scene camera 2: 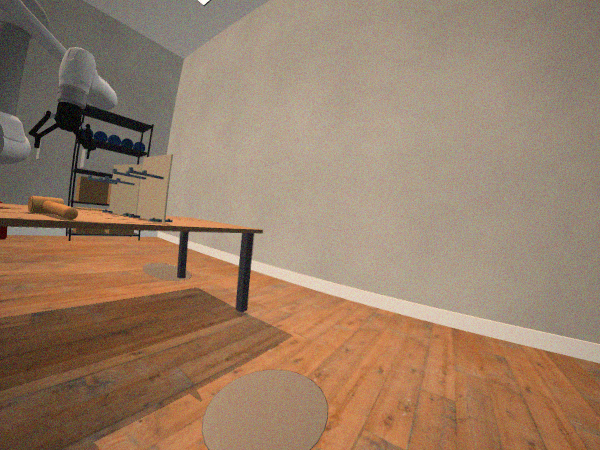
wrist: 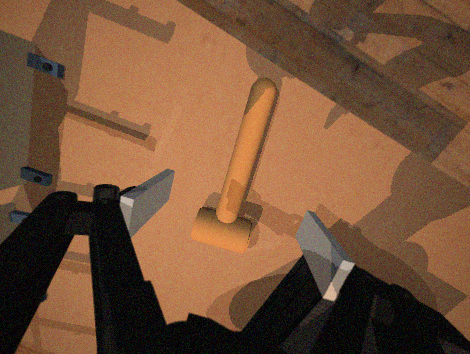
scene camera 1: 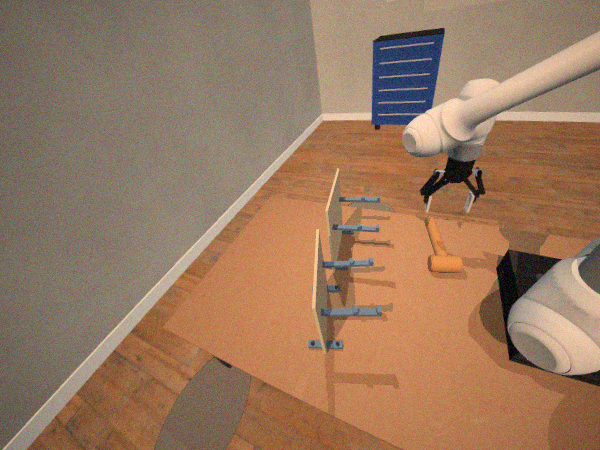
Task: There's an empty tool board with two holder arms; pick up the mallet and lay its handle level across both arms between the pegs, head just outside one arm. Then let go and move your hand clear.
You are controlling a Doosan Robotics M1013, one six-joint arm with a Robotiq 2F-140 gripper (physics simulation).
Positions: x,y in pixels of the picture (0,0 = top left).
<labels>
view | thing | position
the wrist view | gripper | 237,204
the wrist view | orange mallet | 222,227
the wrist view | tool board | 26,60
</labels>
